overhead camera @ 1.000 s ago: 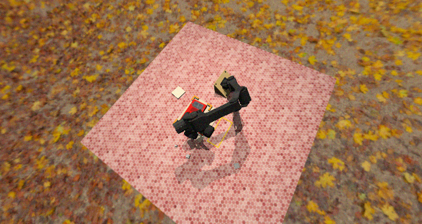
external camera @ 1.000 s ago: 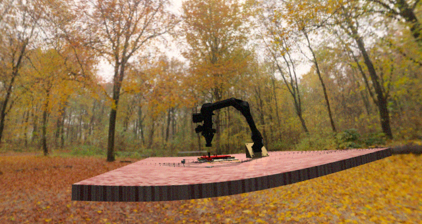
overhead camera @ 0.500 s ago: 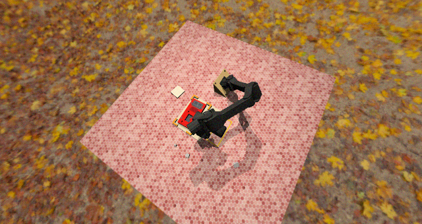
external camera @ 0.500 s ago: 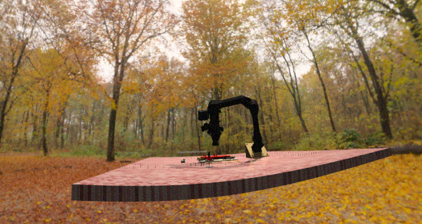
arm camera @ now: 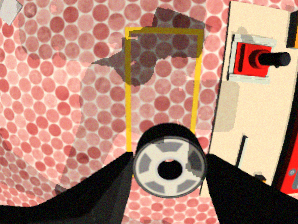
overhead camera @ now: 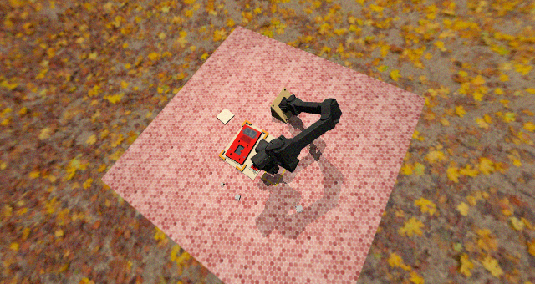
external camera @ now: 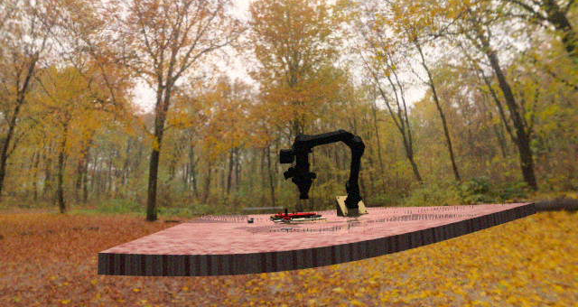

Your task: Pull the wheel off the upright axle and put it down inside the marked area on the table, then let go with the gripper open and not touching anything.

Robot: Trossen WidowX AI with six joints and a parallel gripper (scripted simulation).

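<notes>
Right now the black upright axle is 10 cm to the right of my gripper tip, 8 cm below it and 6 cm ahead of it. From my gripper tip the other things lie so: cream square tile: 41 cm to the right, 11 cm below, 10 cm behind; wheel: right at my gripper tip.
</notes>
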